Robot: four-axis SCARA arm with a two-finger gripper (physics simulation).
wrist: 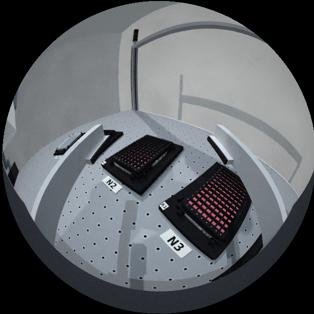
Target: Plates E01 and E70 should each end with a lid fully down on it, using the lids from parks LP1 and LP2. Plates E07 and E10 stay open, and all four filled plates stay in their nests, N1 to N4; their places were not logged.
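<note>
A black plate (145, 150) with pink-filled wells sits in nest N2 (142, 188), with no lid seen on it. A second black plate (217, 200) with pink wells sits in nest N3 (174, 202), also with no lid seen on it. Both have small labels on their front sides, too small to read. My gripper (158, 128) is open, with nothing between its fingers; one finger stands at the left of the view and one at the right, above the table. Nest N4, the park labels LP1 and LP2 and the codes E01 and E70 cannot be made out.
A pale flat object (69, 143) lies on a dark base at the far left. Another black holder (114, 136) is partly hidden behind the left finger. A dark edge (245, 260) shows at the lower right. A frame post (134, 80) rises at the back corner of the perforated table (110, 225).
</note>
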